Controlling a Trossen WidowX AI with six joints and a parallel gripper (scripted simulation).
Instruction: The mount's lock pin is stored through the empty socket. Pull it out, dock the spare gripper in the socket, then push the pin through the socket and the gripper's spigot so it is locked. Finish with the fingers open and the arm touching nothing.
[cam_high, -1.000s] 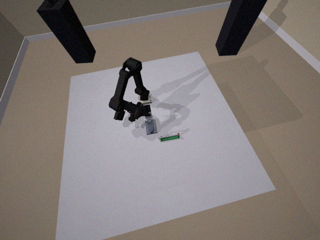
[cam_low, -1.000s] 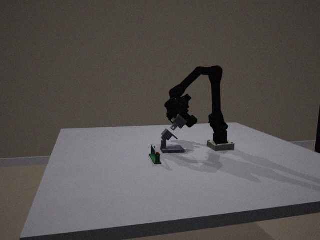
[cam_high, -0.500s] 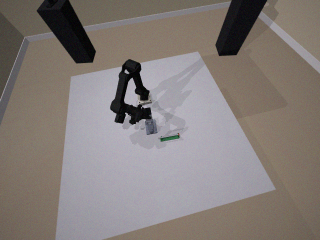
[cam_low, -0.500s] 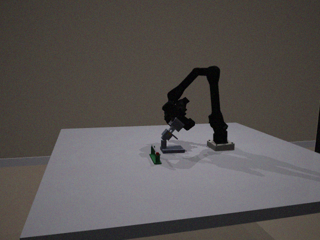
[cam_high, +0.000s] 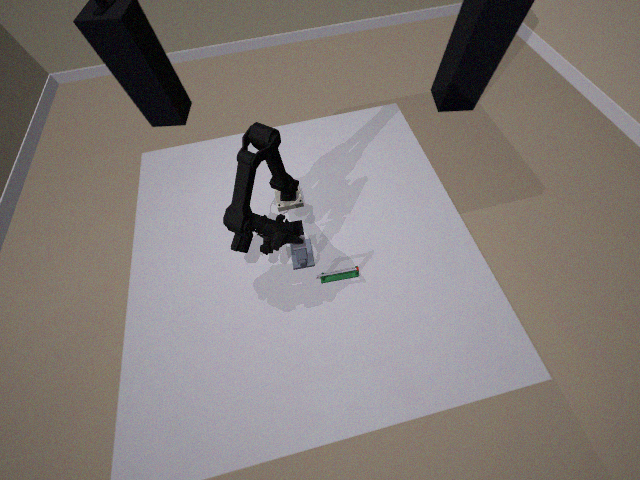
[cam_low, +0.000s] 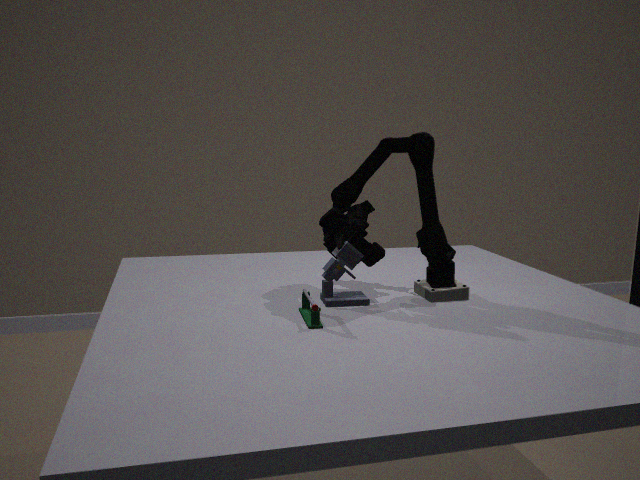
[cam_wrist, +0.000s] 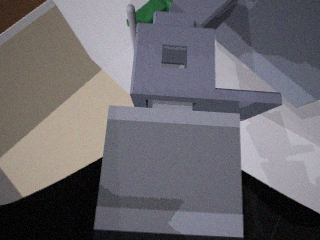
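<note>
Now: the green cradle 100 mm ahead of my gripper tip, 120 mm to the left of it and 100 mm below it. From my gripper tip the other things lie so: spare gripper: 10 mm to the right; then grey mount: 20 mm ahead, 10 mm to the right, 70 mm below.
</note>
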